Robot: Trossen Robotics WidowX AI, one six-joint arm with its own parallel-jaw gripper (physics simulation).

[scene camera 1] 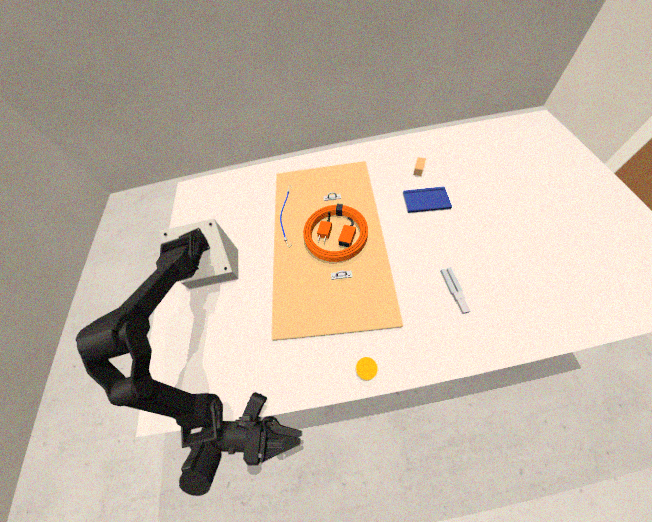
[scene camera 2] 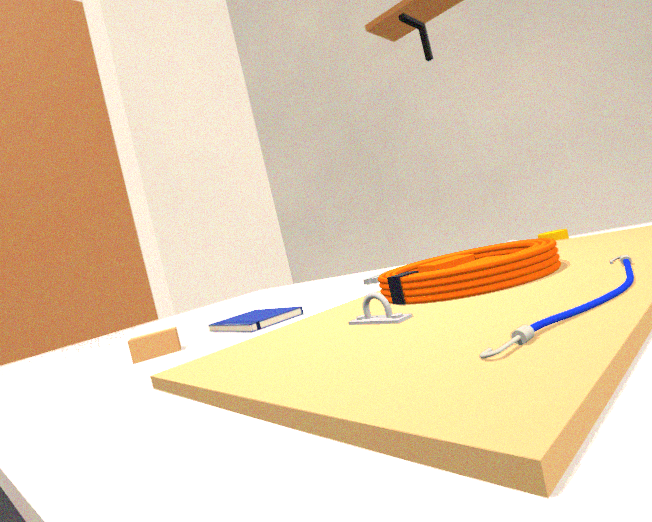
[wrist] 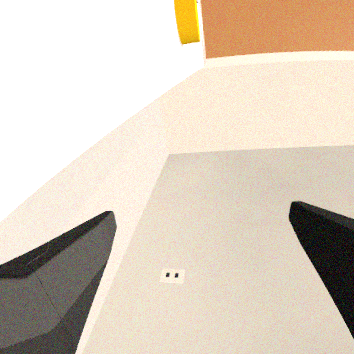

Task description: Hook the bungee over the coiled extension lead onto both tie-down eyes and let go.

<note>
An orange coiled extension lead (scene camera 2: 483, 270) rests on a tan board (scene camera 1: 306, 303). The table carries a blue book (scene camera 1: 436, 198) and a tan block (scene camera 2: 156, 344). Further things: my gripper (scene camera 1: 301, 437).
The orange coiled extension lead is seen too in scene camera 1 (scene camera 1: 346, 237). My gripper shows as well in the wrist view (wrist: 202, 214). The wrist view misses the tan block: it is out of frame. The wrist view misses the orange coiled extension lead: it is out of frame.
</note>
